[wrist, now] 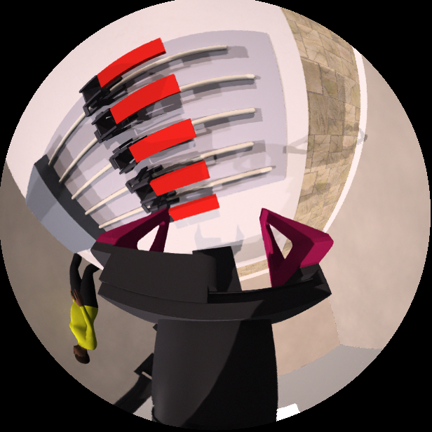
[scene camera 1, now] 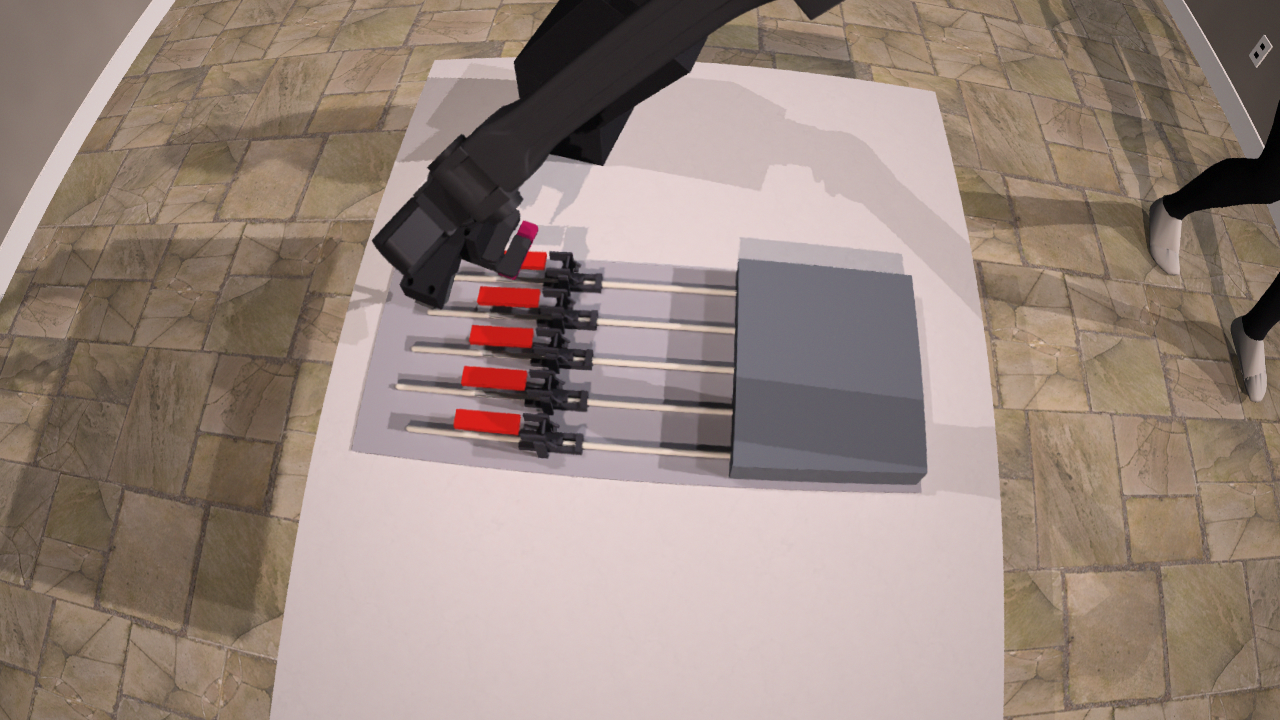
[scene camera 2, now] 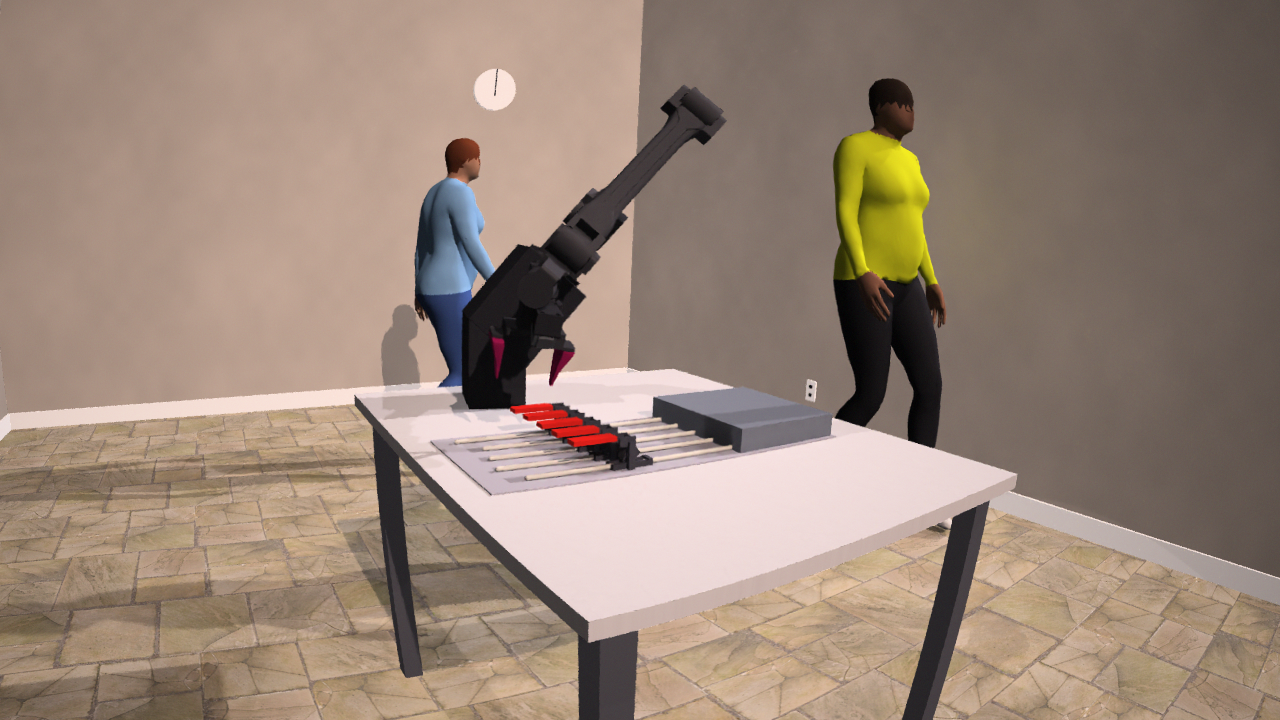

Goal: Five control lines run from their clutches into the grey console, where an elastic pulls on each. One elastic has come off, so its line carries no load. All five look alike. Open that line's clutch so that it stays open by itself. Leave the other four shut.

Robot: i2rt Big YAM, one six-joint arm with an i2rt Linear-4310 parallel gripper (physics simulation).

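Places are measured from the arm's base along level axes (x ahead, y left, z up), in metres.
Pixels of known places: gripper, fingertip midpoint: (scene camera 2: 523, 381).
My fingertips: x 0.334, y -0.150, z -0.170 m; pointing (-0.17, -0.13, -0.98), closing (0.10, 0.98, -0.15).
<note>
Ahead of a thing's pixels: the offset from my fingertips to its top centre. "*": to the spot under its first point. Level surfaces: height alone.
Five alike clutches stand in a row, their red levers lying low and pointing away from the grey console {dx +0.005, dy +0.437, dz -0.067 m} (scene camera 1: 827, 340) (scene camera 2: 778, 416) (wrist: 57, 207). From the robot's side they are the first lever {* dx -0.043, dy +0.053, dz -0.055 m} (scene camera 1: 534, 260) (wrist: 194, 207), second lever {dx +0.010, dy +0.057, dz -0.055 m} (scene camera 1: 508, 296) (wrist: 180, 178), third lever {dx +0.064, dy +0.066, dz -0.055 m} (scene camera 1: 501, 336) (wrist: 163, 140), fourth lever {dx +0.119, dy +0.074, dz -0.055 m} (scene camera 1: 494, 377) (wrist: 145, 99) and fifth lever {dx +0.173, dy +0.083, dz -0.055 m} (scene camera 1: 486, 420) (scene camera 2: 592, 440) (wrist: 131, 62). Pale lines run through them into the console. My gripper (scene camera 1: 472, 275) (scene camera 2: 526, 380) (wrist: 214, 212) is open and empty above the first lever's end of the row. Which line is slack cannot be told.
The clutches and console sit on a thin grey base plate {dx +0.080, dy -0.033, dz -0.111 m} (scene camera 1: 380, 429) (scene camera 2: 492, 486) (wrist: 272, 100) on the white table {dz -0.113 m} (scene camera 1: 626, 591) (scene camera 2: 760, 528). The arm reaches over from the table's far side. Two people stand beyond the table in scene camera 2.
</note>
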